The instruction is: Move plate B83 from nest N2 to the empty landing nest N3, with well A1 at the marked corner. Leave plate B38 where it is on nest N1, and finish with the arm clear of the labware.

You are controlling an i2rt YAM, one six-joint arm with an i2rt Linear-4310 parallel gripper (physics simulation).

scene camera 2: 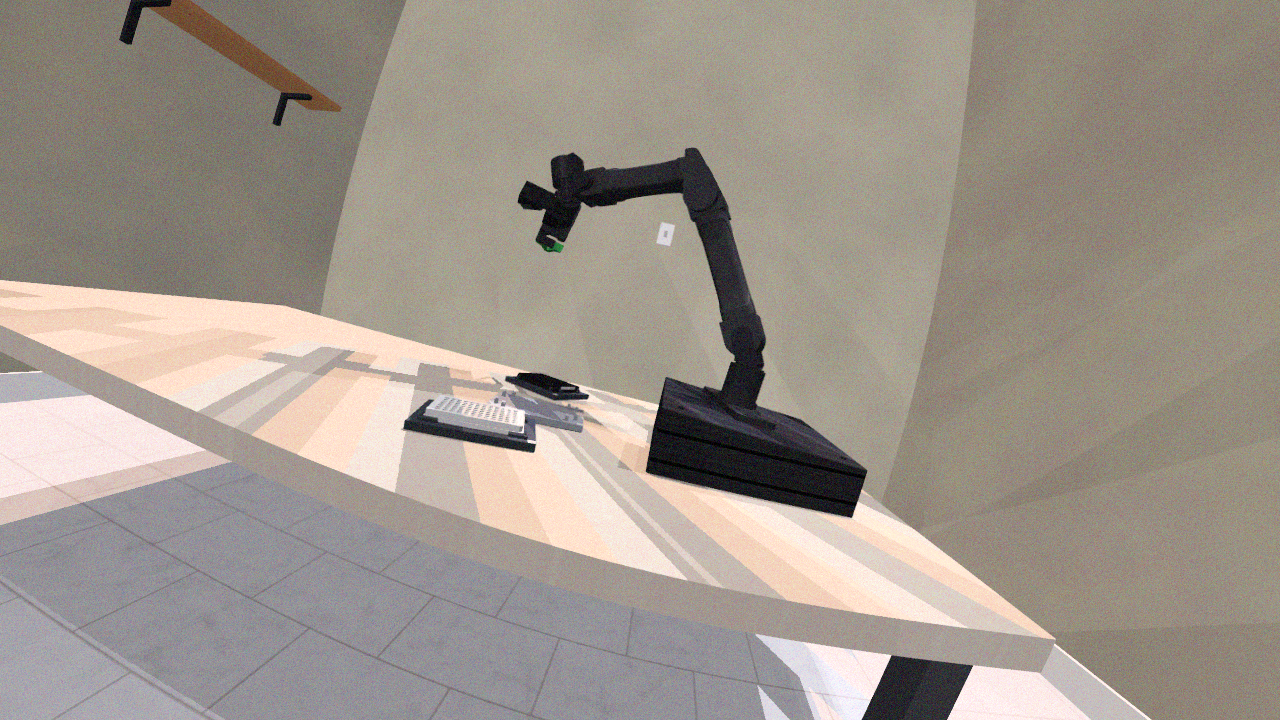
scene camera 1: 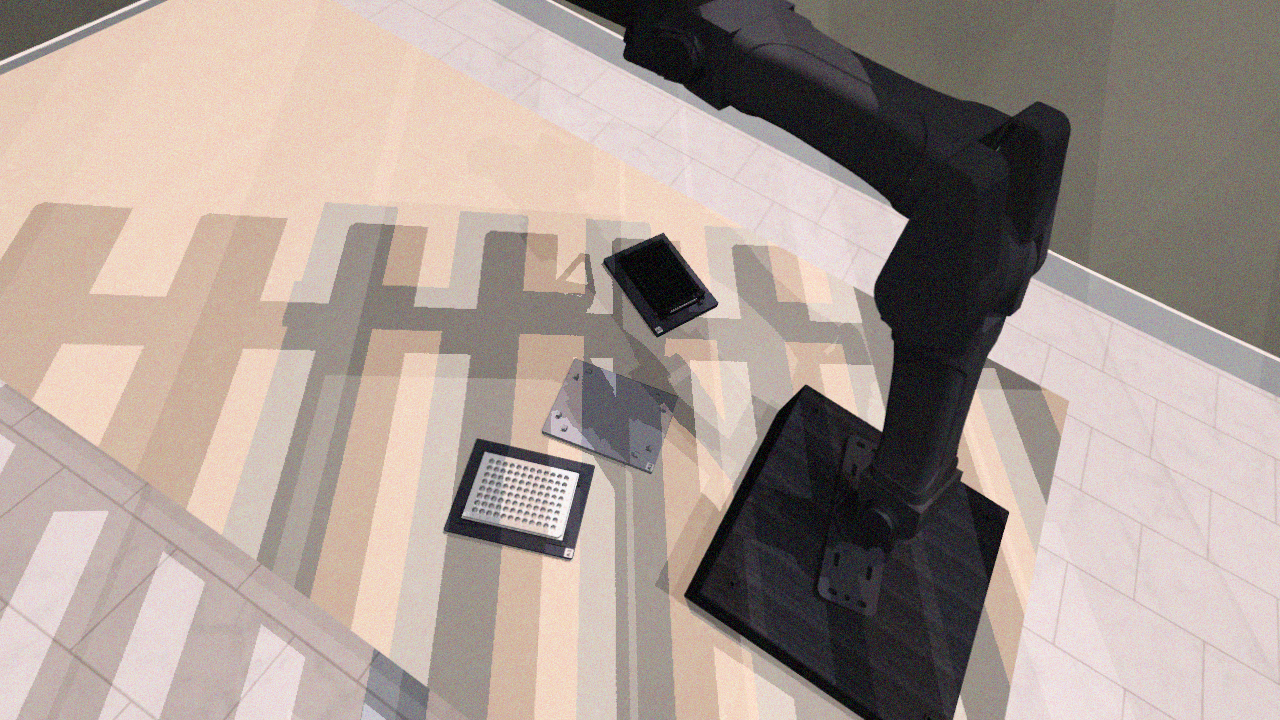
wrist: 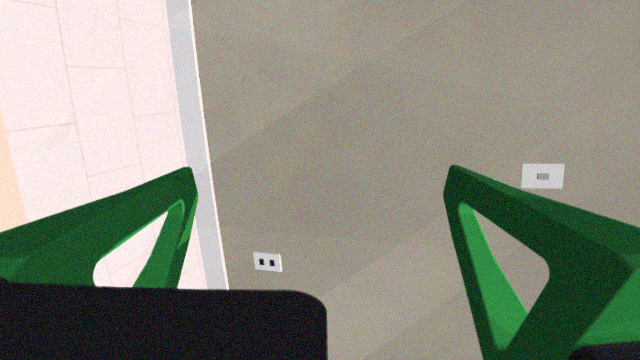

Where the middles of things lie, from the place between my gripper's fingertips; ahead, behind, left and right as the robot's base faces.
Right now the grey nest plate (scene camera 1: 598,410) is 370 mm to the left of my hand, 370 mm below it and 90 mm behind it.
